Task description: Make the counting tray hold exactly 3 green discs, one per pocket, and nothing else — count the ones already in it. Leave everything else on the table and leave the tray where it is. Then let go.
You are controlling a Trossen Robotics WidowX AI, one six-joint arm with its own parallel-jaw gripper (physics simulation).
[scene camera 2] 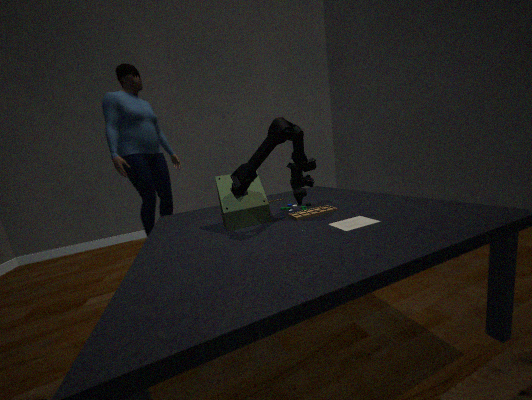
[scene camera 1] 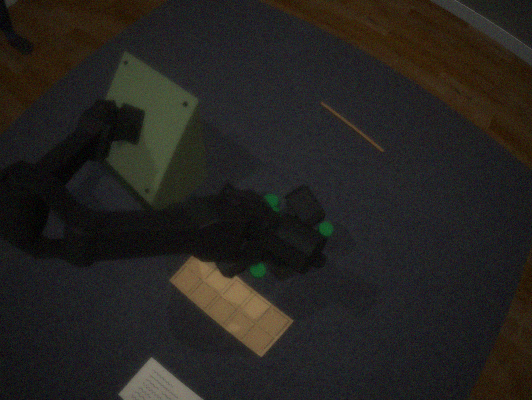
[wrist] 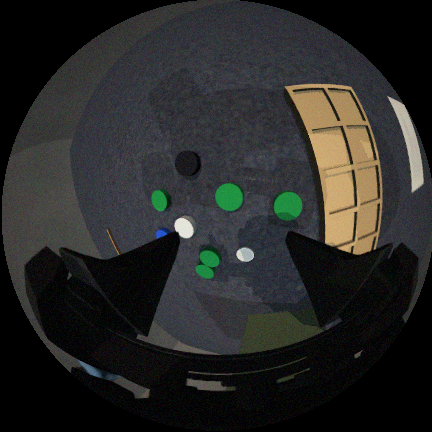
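My gripper (scene camera 2: 300, 201) (wrist: 234, 237) is open and empty, pointing down low over the loose discs. The wooden counting tray (scene camera 1: 275, 336) (scene camera 2: 312, 212) (wrist: 334, 190) has two rows of pockets. The pockets that show hold no discs; the arm and a finger hide part of it. In the wrist view a green disc (wrist: 288, 205) lies beside the tray. Another green disc (wrist: 229, 197) lies ahead of the gap between the fingertips, a third green disc (wrist: 159, 200) farther left. Two more, a green disc (wrist: 209, 257) and a green disc (wrist: 204, 271), lie close together between the fingers.
A black disc (wrist: 187, 163), a white disc (wrist: 184, 227), a smaller white disc (wrist: 245, 254) and a partly hidden blue disc (wrist: 161, 234) lie among the green ones. A green slanted box (scene camera 1: 150, 100) (scene camera 2: 245, 217), a thin stick (scene camera 1: 352, 127) and a paper sheet (scene camera 1: 157, 382) (scene camera 2: 355, 223) are on the table.
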